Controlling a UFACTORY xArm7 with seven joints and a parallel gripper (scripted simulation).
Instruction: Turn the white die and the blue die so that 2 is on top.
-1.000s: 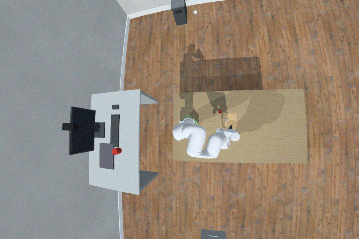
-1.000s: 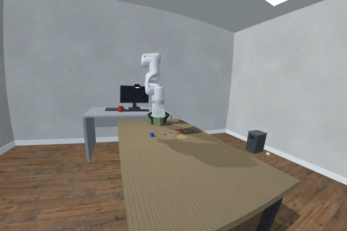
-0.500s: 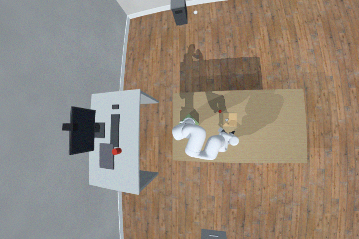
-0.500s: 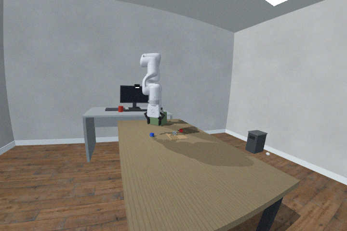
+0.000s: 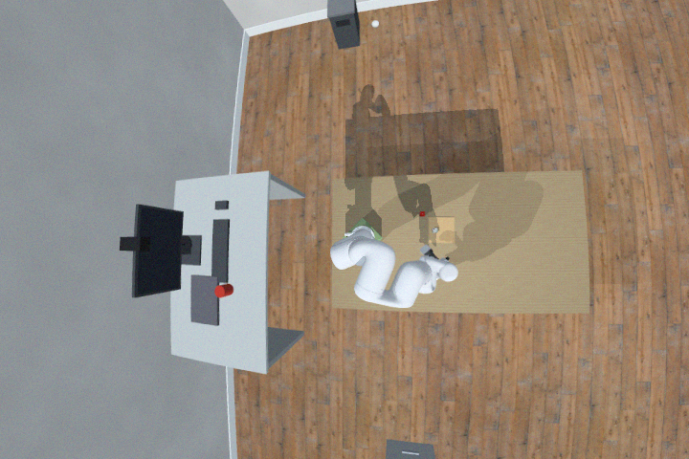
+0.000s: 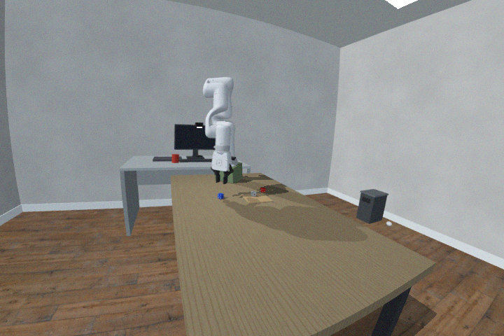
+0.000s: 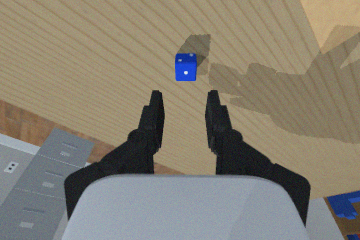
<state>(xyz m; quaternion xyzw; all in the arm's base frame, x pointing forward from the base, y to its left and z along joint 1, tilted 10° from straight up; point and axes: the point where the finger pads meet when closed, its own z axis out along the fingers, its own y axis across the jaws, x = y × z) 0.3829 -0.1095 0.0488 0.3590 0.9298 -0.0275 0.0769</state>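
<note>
The blue die is 10 mm ahead of my hand and 90 mm below it. Round my hand: red die 80 mm behind, 270 mm to the left, 90 mm below; white die 190 mm to the left, 90 mm below; tan mat 30 mm ahead, 190 mm to the left, 100 mm below.
</note>
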